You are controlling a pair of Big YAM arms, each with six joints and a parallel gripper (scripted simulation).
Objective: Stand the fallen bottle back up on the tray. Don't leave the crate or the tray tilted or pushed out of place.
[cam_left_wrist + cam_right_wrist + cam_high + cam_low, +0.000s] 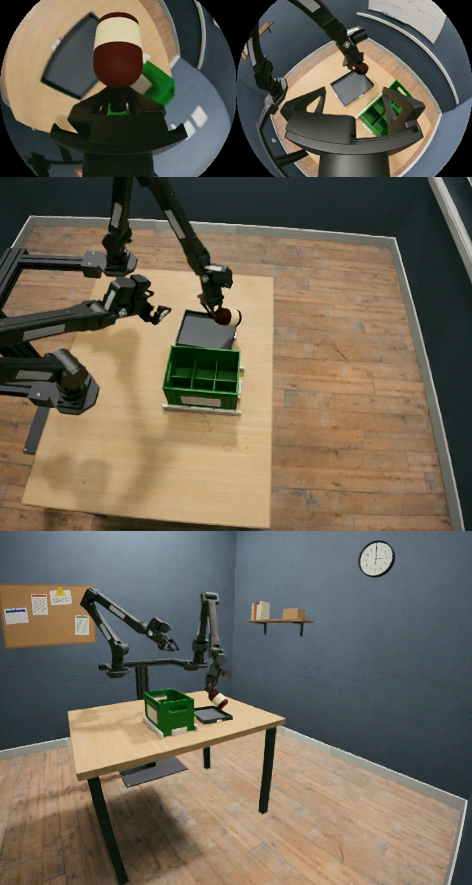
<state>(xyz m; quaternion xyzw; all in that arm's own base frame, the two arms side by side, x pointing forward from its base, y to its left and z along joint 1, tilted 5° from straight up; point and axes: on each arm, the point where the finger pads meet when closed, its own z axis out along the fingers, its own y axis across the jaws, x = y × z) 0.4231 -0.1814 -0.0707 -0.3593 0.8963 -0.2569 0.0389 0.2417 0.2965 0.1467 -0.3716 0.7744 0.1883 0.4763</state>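
Now: left hand 40 mm short of the bottle, 30 mm above it and 20 mm to the right of it. Also, from my left hand: tray (160 mm below, 40 mm behind, 30 mm to the left); green crate (250 mm to the right, 90 mm below, 20 mm behind).
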